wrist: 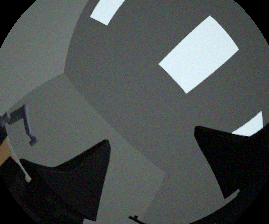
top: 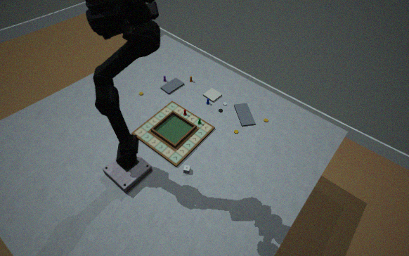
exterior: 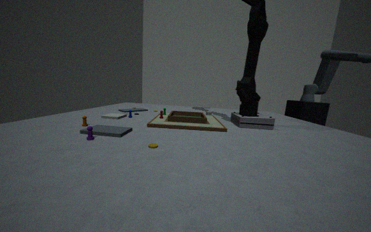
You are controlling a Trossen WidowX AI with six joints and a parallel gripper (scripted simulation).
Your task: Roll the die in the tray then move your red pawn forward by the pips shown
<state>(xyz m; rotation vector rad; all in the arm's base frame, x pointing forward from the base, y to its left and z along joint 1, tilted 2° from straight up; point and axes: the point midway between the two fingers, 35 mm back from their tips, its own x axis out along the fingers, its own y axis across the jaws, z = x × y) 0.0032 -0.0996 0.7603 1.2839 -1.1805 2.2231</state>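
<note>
Right now my gripper tip is 82 cm above the die, 14 cm short of it and 8 cm to the left of it. Round my gripper tip: green pawn 81 cm below, 38 cm ahead, 5 cm to the left; red pawn 81 cm below, 37 cm ahead, 14 cm to the left; green tray 83 cm below, 26 cm ahead, 11 cm to the left.
</note>
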